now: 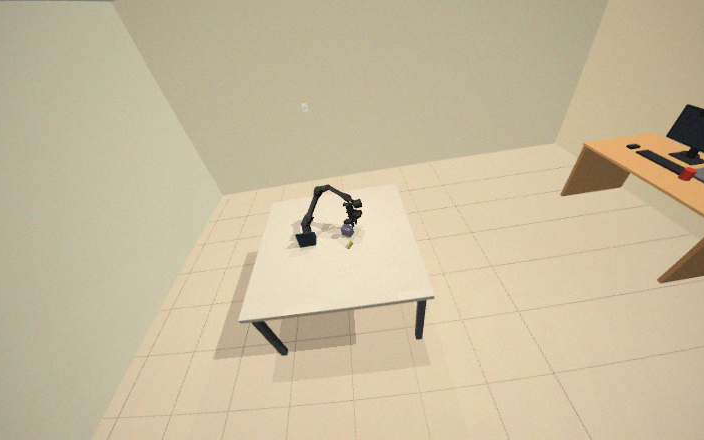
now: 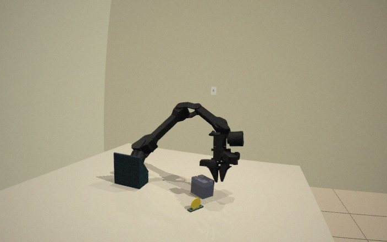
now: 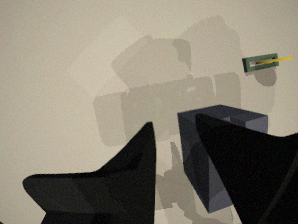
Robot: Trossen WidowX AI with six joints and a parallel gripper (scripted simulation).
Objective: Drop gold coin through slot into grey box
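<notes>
Right now the thin gold coin is 6 cm behind my gripper tip, 15 cm to the right of it and 4 cm below it.
</notes>
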